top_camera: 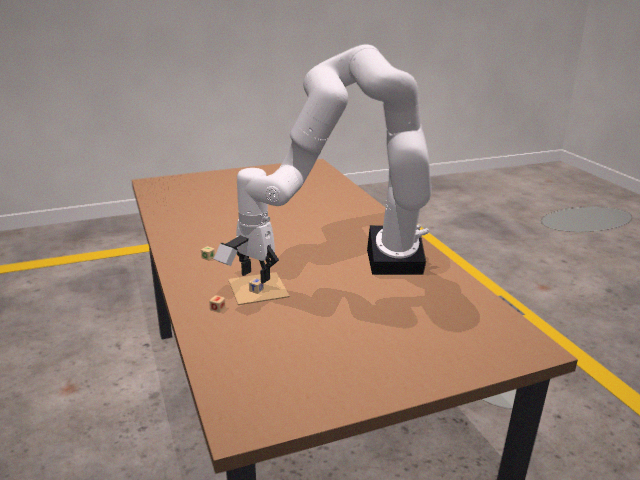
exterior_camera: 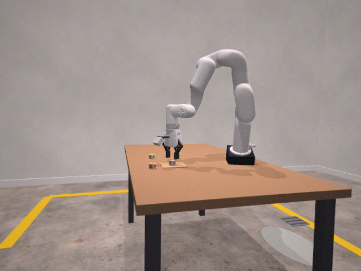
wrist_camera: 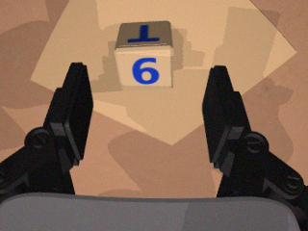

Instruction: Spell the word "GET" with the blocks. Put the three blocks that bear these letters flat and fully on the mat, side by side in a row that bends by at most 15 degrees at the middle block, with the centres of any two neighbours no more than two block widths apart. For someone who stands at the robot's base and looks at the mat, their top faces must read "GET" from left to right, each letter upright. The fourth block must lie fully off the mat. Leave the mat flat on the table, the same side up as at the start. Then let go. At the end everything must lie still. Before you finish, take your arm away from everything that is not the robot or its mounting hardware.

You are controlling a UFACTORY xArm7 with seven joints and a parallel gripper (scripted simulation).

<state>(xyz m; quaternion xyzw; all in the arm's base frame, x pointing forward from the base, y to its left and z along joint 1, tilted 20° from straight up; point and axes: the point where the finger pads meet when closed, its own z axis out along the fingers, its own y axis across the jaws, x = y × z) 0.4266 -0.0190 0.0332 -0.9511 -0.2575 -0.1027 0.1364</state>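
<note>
Now: the tan mat 1 cm behind my hand, 1 cm to the right of it and 6 cm below it. Also, from my hand: green-lettered block (8 cm ahead, 24 cm to the right, 4 cm below); then black-lettered block (9 cm behind, 23 cm to the right, 4 cm below); then red-lettered block (12 cm ahead, 5 cm to the left, 4 cm below).
</note>
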